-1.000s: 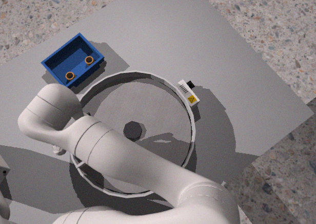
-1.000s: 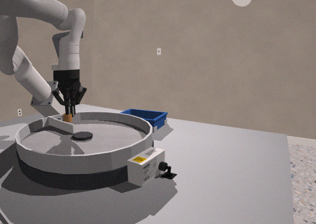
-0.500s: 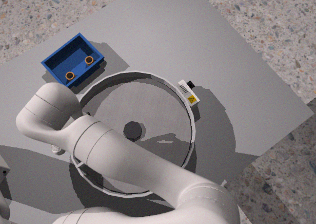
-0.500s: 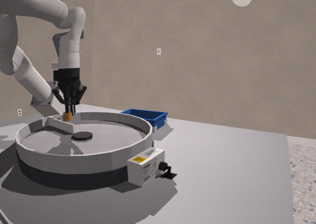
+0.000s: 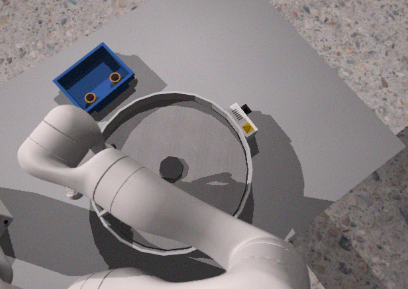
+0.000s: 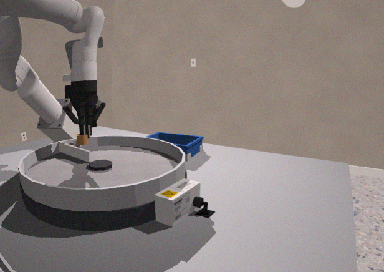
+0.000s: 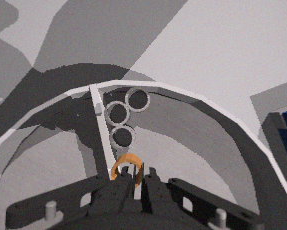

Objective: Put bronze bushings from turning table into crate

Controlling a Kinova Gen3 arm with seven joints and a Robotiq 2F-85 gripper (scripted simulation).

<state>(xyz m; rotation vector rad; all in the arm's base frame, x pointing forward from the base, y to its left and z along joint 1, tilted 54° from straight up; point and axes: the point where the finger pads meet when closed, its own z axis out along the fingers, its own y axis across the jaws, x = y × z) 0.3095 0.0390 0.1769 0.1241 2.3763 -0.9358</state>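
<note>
The blue crate is 90 mm ahead of my hand, 320 mm to the left of it and 100 mm below it. The rest, counted from my hand: round turning table (100 mm ahead, 40 mm to the right, 70 mm below).
</note>
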